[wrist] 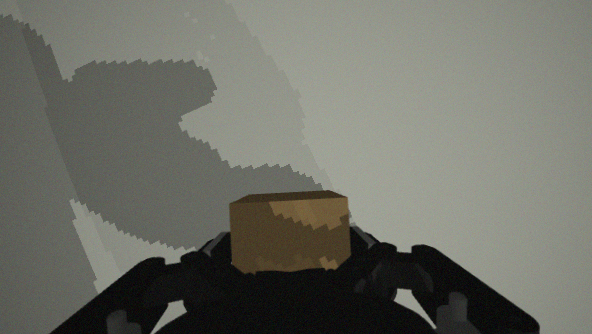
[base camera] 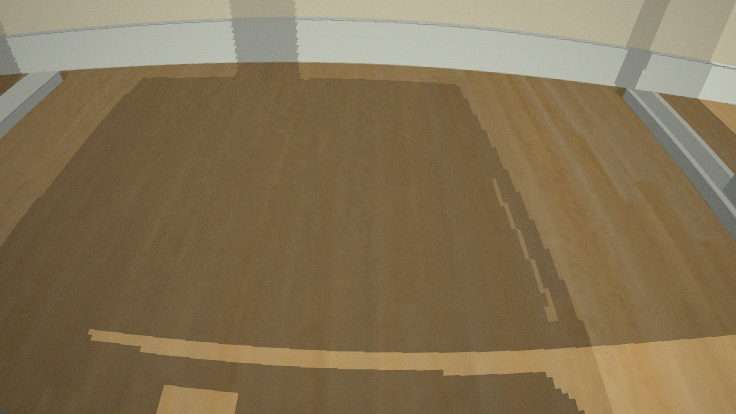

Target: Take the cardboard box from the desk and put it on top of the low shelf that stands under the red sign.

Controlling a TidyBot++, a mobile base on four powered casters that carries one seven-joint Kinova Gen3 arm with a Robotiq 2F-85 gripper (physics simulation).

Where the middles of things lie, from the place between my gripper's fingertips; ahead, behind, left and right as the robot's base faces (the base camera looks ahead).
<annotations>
My hand is 10 mm past the brown cardboard box (wrist: 291, 231) and 20 mm below it.
</annotations>
